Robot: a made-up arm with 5 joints. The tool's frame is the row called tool.
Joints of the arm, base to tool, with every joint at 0 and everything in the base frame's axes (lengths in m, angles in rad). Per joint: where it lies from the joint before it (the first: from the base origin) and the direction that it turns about. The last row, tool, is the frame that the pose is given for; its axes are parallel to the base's.
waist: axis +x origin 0 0 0.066
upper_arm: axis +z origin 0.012 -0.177 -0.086
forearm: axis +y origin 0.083 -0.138 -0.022
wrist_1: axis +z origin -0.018 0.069 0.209
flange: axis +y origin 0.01 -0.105 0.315
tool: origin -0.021 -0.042 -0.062
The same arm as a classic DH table. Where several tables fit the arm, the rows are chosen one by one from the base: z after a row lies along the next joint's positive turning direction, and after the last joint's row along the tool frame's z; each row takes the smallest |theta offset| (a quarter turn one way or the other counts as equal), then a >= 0, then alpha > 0; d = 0 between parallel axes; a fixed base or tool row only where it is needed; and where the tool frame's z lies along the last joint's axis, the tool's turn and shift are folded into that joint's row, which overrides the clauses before.
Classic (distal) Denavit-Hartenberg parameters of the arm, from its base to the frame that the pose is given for. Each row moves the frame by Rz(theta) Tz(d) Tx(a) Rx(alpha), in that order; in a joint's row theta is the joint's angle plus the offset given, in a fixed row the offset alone. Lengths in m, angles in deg.
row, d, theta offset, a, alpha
base (fixed), 0.066, 90, 0, 90
waist, 0.012, 0, -0.177, -90
upper_arm, -0.108, -90, 0.083, -90
forearm, -0.069, 0, -0.018, 90
wrist_1, 0.524, 0, 0.01, -90
flange, -0.147, 0, -0.021, 90
tool (fixed), -0.062, 0, 0, 0

